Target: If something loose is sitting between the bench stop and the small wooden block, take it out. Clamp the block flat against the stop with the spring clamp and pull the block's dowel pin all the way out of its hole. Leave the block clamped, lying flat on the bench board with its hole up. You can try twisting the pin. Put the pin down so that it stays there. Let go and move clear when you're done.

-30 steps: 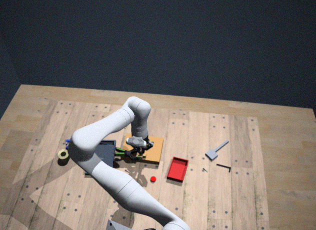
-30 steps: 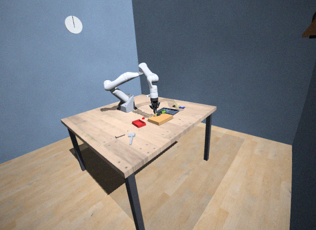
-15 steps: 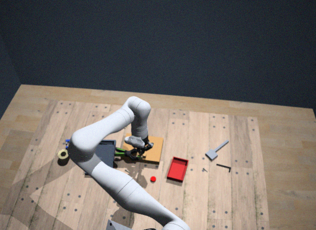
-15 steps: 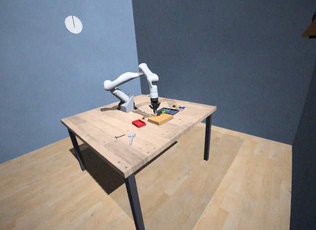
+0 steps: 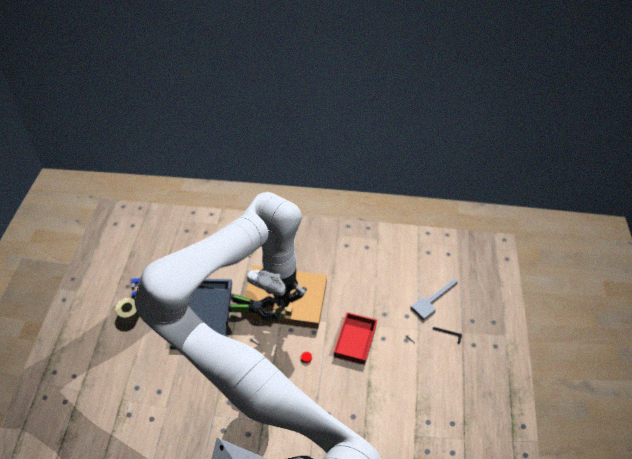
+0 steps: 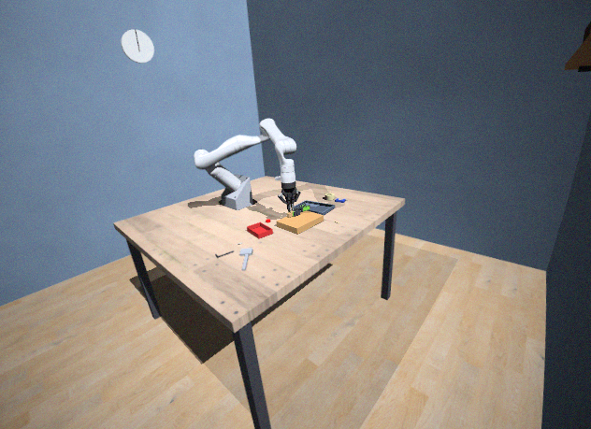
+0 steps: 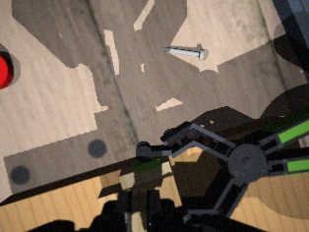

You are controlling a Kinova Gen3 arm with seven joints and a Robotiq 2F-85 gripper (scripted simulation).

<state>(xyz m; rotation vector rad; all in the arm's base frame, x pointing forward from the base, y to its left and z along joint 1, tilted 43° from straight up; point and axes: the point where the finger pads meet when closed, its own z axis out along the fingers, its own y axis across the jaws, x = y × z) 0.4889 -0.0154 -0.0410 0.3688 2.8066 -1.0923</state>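
The dowel pin lies 20 mm below my hand. Also, from my hand: bench board (60 mm ahead, 10 mm to the left, 60 mm below); wooden block (40 mm below); red disc (100 mm behind, 80 mm to the right, 80 mm below).
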